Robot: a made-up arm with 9 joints. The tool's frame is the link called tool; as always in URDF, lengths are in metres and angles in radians. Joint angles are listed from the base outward. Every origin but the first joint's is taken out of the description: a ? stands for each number. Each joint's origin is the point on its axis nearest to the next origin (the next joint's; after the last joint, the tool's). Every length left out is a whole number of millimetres.
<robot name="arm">
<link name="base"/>
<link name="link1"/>
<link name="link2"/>
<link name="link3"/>
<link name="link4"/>
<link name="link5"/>
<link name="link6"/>
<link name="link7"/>
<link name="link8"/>
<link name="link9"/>
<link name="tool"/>
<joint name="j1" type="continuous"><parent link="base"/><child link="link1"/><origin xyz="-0.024 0.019 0.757" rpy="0.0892 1.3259 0"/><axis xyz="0 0 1"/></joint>
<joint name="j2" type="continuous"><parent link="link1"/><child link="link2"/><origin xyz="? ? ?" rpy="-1.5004 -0.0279 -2.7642"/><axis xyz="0 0 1"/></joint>
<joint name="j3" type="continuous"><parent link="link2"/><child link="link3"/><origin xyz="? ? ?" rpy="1.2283 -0.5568 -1.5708"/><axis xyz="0 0 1"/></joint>
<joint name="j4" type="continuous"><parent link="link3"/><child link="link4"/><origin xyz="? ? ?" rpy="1.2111 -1.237 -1.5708"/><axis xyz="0 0 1"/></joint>
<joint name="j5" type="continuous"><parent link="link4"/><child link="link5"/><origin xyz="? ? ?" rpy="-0.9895 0.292 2.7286"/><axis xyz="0 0 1"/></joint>
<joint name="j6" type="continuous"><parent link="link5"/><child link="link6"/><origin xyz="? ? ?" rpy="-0.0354 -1.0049 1.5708"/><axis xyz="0 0 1"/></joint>
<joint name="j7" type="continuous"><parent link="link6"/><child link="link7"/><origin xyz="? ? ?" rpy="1.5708 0 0.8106"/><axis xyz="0 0 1"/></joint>
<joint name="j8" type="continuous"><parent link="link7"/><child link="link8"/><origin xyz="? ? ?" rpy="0 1.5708 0"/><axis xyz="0 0 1"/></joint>
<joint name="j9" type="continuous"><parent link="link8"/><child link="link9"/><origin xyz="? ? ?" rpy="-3.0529 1.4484 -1.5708"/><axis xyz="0 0 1"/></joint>
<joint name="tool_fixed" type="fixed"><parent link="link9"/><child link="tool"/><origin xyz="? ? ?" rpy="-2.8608 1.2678 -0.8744"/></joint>
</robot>
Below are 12 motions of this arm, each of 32 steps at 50 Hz.
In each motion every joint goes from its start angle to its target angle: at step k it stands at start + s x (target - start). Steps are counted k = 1, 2, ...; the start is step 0. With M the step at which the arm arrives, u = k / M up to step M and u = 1 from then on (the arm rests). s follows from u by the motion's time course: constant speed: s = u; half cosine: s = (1 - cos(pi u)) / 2; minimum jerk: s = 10 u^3 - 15 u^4 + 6 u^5.
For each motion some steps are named. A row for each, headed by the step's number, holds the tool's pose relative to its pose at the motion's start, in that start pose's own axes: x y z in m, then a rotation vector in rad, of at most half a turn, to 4 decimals.
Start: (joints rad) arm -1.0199 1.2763 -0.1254 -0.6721 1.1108 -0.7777 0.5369 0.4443 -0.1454
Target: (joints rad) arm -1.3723 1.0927 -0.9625 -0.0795 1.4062 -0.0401 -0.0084 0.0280 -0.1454
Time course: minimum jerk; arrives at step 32
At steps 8, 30, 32:
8: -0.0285 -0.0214 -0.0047 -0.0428 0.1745 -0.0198
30: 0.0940 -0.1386 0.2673 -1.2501 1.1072 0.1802
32: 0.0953 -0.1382 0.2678 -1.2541 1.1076 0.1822

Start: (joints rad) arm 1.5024 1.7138 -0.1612 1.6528 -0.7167 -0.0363 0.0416 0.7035 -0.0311
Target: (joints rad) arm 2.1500 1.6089 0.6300 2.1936 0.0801 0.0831 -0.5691 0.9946 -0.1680
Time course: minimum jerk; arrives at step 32
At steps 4, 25, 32:
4: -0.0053 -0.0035 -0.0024 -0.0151 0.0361 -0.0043
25: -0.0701 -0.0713 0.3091 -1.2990 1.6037 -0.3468
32: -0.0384 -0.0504 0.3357 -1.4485 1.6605 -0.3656

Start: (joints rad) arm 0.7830 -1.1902 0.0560 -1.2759 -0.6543 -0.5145 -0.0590 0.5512 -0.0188
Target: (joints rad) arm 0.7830 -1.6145 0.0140 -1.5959 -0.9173 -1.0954 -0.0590 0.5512 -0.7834
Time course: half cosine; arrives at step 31
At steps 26, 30, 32:
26: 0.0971 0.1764 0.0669 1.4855 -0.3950 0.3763
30: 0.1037 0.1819 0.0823 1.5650 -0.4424 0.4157
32: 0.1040 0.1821 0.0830 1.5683 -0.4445 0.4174

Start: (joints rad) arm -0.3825 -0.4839 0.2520 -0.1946 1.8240 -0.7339 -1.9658 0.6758 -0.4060
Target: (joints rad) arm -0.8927 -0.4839 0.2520 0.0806 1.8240 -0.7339 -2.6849 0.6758 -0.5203
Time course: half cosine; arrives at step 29
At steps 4, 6, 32:
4: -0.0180 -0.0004 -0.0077 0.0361 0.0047 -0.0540
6: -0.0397 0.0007 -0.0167 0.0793 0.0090 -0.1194
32: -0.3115 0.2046 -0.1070 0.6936 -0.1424 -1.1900

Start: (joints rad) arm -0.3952 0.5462 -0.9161 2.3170 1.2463 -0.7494 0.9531 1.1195 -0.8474
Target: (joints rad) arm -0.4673 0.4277 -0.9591 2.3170 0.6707 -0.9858 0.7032 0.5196 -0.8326
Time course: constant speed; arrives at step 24
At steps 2, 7, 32:
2: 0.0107 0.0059 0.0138 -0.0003 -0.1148 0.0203
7: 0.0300 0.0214 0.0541 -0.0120 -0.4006 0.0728
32: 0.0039 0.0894 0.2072 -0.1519 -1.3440 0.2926

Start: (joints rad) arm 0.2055 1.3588 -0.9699 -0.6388 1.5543 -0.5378 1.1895 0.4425 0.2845
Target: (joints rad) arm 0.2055 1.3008 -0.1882 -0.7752 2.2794 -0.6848 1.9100 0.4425 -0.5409
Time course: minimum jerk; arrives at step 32
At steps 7, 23, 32:
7: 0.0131 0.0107 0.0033 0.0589 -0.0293 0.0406
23: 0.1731 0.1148 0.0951 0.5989 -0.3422 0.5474
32: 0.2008 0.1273 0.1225 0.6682 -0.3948 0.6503

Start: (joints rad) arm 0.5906 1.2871 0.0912 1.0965 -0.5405 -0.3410 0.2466 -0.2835 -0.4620
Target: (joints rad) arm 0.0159 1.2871 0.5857 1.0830 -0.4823 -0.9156 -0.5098 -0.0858 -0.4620
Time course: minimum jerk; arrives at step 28
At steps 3, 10, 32:
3: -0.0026 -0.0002 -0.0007 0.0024 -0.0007 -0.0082
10: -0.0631 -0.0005 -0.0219 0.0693 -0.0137 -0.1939
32: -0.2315 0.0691 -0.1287 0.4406 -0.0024 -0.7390

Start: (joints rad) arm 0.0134 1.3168 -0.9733 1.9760 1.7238 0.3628 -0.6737 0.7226 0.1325
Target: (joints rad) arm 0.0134 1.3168 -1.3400 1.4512 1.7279 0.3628 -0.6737 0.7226 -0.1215
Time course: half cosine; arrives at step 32
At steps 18, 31, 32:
18: 0.0086 0.1057 -0.0704 0.4964 -0.0974 -0.1138
31: 0.0225 0.1738 -0.0929 0.8051 -0.1940 -0.2150
32: 0.0226 0.1742 -0.0930 0.8069 -0.1947 -0.2156

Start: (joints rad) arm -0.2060 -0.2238 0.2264 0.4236 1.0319 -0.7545 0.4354 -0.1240 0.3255
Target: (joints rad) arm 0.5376 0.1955 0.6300 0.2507 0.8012 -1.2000 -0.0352 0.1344 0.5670
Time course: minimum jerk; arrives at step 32
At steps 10, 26, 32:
10: -0.0199 0.0218 0.0021 0.1551 -0.1063 -0.0884
26: -0.1143 0.1422 0.0573 1.0692 -0.3681 -0.0088
32: -0.1240 0.1473 0.0644 1.1315 -0.3766 0.0238

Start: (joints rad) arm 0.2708 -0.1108 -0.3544 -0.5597 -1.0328 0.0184 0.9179 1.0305 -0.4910
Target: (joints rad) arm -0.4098 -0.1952 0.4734 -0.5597 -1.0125 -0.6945 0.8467 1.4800 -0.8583
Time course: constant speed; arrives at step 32
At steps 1, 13, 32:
1: -0.0051 -0.0044 -0.0014 0.0151 -0.0050 -0.0216
13: -0.0686 -0.0472 -0.0025 0.1338 -0.1090 -0.2589
32: -0.1693 -0.0703 0.0444 0.0658 -0.3336 -0.5314

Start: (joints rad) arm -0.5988 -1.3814 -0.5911 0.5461 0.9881 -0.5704 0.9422 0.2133 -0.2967
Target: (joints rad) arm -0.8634 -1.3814 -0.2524 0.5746 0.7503 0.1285 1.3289 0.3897 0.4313
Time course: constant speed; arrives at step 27
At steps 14, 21, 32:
14: -0.0353 -0.0333 -0.0381 -0.3587 0.1167 0.0117
21: -0.0523 -0.0378 -0.0663 -0.5208 0.1699 0.0556
32: -0.0665 -0.0343 -0.0939 -0.6483 0.2040 0.1176

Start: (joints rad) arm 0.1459 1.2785 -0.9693 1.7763 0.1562 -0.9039 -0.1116 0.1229 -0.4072
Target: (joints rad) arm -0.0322 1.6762 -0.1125 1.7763 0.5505 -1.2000 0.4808 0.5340 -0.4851
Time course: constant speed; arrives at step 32
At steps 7, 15, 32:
7: -0.0245 0.0010 -0.0306 0.0308 0.2758 -0.0362
15: -0.0579 0.0108 -0.0635 0.1370 0.5697 -0.0741
32: -0.1236 0.0704 -0.1119 0.5752 1.0576 -0.0839

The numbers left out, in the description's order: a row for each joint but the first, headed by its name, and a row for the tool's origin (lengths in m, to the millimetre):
j2: -0.012 0.166 0
j3: -0.038 -0.008 0
j4: 0.089 0.018 0
j5: -0.123 -0.085 0
j6: 0.058 -0.045 0
j7: -0.049 0.089 0
j8: -0.174 0.003 0
j9: 0.128 -0.102 0
tool: 0.048 0.021 0

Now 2 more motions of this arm.
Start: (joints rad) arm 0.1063 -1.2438 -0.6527 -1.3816 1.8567 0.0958 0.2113 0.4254 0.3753
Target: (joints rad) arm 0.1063 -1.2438 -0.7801 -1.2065 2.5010 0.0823 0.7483 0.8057 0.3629
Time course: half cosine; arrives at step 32
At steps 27, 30, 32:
27: 0.0674 -0.0306 0.0425 -0.8427 -0.0241 1.0886
30: 0.0701 -0.0302 0.0446 -0.8913 -0.0252 1.1428
32: 0.0706 -0.0301 0.0450 -0.9008 -0.0255 1.1533

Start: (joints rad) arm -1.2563 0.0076 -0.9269 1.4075 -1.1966 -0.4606 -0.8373 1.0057 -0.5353
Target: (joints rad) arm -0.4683 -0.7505 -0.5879 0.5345 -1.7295 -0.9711 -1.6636 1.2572 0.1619
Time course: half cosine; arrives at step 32
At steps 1, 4, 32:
1: -0.0005 0.0015 -0.0017 0.0052 0.0035 0.0007
4: -0.0093 0.0252 -0.0265 0.0816 0.0563 0.0124
32: -0.4749 0.5114 0.4277 1.8416 1.4889 0.8182

